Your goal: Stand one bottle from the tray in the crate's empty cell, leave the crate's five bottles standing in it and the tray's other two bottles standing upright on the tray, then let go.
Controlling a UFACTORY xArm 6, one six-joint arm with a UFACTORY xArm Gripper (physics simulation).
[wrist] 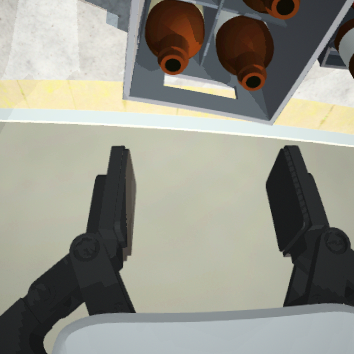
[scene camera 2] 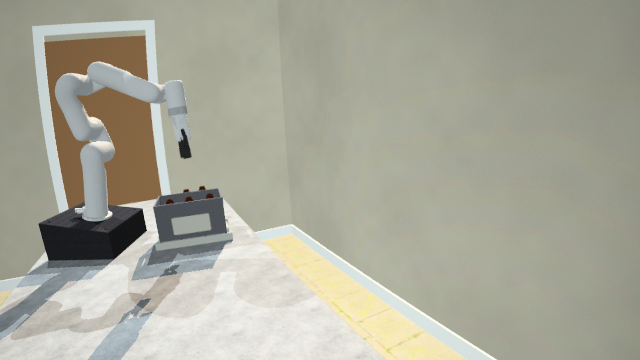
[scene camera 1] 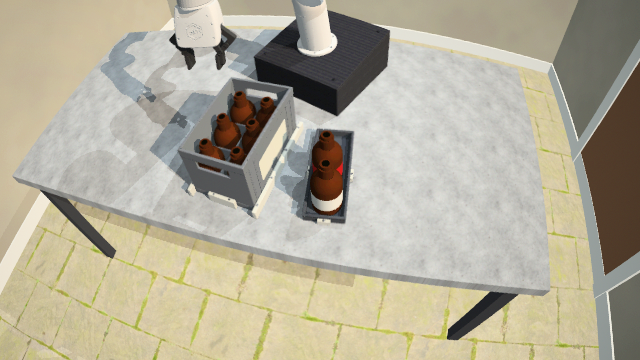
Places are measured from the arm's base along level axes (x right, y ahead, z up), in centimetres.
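Pixels of known places: gripper, between the fingertips: (wrist: 203, 164) (scene camera 2: 186, 157) (scene camera 1: 206, 66); arm's base, origin of its link: (scene camera 2: 97, 216) (scene camera 1: 317, 43).
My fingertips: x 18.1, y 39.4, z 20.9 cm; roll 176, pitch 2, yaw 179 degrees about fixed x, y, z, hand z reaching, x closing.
For each thing: its top centre in the pictures, then the offset to it from my fingertips. "spot": a spot on its surface instead. Level surfaces: height alone.
- crate, centre of its top: (scene camera 1: 235, 116) (scene camera 2: 188, 196) dx -4.0, dy -0.5, dz -16.4 cm
- bottle, centre of its top: (scene camera 1: 221, 116) dx +0.3, dy -1.5, dz -17.7 cm
- tray, centre of its top: (scene camera 1: 330, 169) dx -26.8, dy +1.8, dz -31.4 cm
- white label, a spot on its surface: (scene camera 1: 327, 189) spot: dx -27.8, dy +13.5, dz -23.0 cm
- grey table, height of its surface: dz -34.0 cm
My gripper (scene camera 1: 205, 67) (scene camera 2: 185, 157) (wrist: 203, 164) is open and empty, high above the crate (scene camera 1: 215, 185) (scene camera 2: 162, 220) (wrist: 255, 108). Brown bottles stand upright in the crate in two rows of three, one in each cell. One bottle (scene camera 1: 226, 134) is in the middle cell of the left row. Two bottles (wrist: 175, 30) (wrist: 245, 42) show at the near end in the wrist view. The tray (scene camera 1: 350, 150) (wrist: 333, 60) holds two upright bottles, one with a red label (scene camera 1: 327, 149) and one with a white label (scene camera 1: 327, 189). The crate hides the bottles' lower parts.
The black robot base (scene camera 1: 305, 80) (scene camera 2: 85, 242) stands behind the crate and tray. Pale stop strips (scene camera 1: 222, 200) (scene camera 2: 195, 242) lie along the crate's foot. The grey table (scene camera 1: 440, 175) extends to the right of the tray.
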